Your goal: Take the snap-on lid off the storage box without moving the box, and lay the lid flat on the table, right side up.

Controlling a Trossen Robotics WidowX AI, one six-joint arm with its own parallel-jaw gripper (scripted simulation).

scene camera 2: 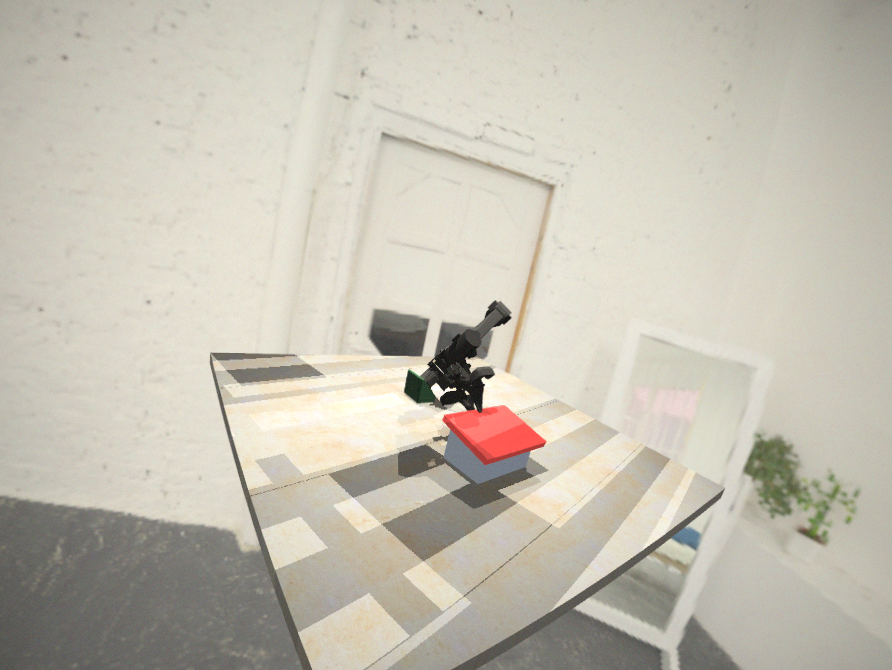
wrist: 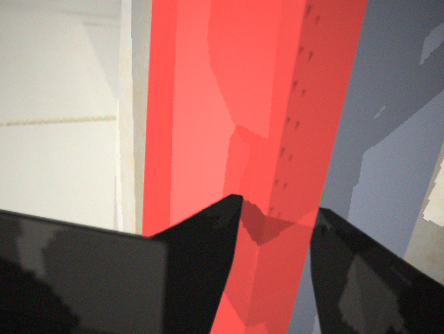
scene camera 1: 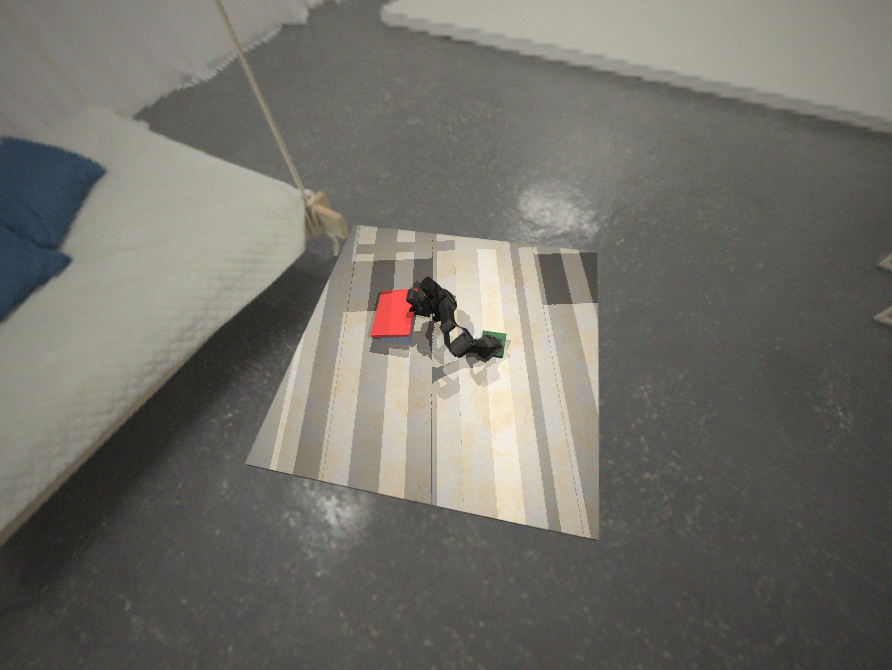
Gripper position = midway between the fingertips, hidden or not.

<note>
In view: the gripper (scene camera 2: pixel 477 414) and a lid (scene camera 2: pixel 496 433).
The lid is seen too in the wrist view (wrist: pixel 246 104) and in scene camera 1 (scene camera 1: pixel 392 319). The gripper shows as well in the wrist view (wrist: pixel 276 214).
</note>
